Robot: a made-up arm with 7 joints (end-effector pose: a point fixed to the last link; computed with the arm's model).
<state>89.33 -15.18 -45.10 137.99 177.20 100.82 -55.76</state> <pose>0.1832 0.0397 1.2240 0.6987 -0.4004 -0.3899 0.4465</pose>
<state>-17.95 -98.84 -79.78 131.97 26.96 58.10 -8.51</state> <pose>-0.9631 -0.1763 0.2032 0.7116 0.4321 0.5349 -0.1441</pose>
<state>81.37 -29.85 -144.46 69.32 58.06 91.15 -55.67</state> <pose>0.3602 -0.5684 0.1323 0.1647 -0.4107 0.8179 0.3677</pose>
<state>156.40 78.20 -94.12 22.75 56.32 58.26 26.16</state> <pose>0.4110 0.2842 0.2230 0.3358 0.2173 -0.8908 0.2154</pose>
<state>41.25 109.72 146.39 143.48 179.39 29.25 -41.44</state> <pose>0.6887 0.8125 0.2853 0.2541 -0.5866 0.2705 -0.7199</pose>
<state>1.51 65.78 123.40 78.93 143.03 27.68 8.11</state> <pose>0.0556 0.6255 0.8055 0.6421 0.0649 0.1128 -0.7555</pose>
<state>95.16 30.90 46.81 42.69 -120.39 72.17 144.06</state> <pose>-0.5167 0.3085 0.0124 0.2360 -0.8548 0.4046 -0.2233</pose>
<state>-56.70 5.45 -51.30 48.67 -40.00 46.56 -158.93</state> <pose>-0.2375 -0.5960 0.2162 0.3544 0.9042 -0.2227 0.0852</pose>
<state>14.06 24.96 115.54 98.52 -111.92 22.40 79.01</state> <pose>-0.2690 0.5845 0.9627 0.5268 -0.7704 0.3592 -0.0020</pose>
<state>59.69 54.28 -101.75 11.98 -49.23 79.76 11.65</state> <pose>0.1033 -0.3820 0.1750 0.9714 -0.1463 -0.1868 -0.0108</pose>
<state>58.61 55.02 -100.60 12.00 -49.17 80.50 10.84</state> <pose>0.0979 -0.3819 0.1753 0.9742 -0.1458 -0.1709 -0.0197</pose>
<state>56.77 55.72 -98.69 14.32 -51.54 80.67 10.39</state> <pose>0.1159 -0.3914 0.1814 0.9787 -0.1417 -0.1487 0.0015</pose>
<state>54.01 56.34 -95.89 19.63 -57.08 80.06 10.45</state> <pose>0.1659 -0.4108 0.1933 0.9822 -0.1325 -0.1179 0.0617</pose>
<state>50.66 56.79 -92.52 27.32 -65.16 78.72 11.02</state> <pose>0.2437 -0.4318 0.2073 0.9778 -0.1186 -0.0806 0.1529</pose>
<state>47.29 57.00 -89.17 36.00 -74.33 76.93 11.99</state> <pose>0.3348 -0.4448 0.2209 0.9602 -0.1034 -0.0425 0.2560</pose>
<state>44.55 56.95 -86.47 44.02 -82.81 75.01 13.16</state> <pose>0.4202 -0.4463 0.2340 0.9324 -0.0914 -0.0113 0.3496</pose>
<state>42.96 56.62 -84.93 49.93 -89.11 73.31 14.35</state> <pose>0.4837 -0.4402 0.2476 0.9042 -0.0854 0.0068 0.4185</pose>
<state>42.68 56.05 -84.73 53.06 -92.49 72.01 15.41</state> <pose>0.5188 -0.4333 0.2611 0.8848 -0.0852 0.0089 0.4580</pose>
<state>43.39 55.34 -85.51 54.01 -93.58 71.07 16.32</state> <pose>0.5322 -0.4283 0.2735 0.8750 -0.0884 -0.0010 0.4760</pose>
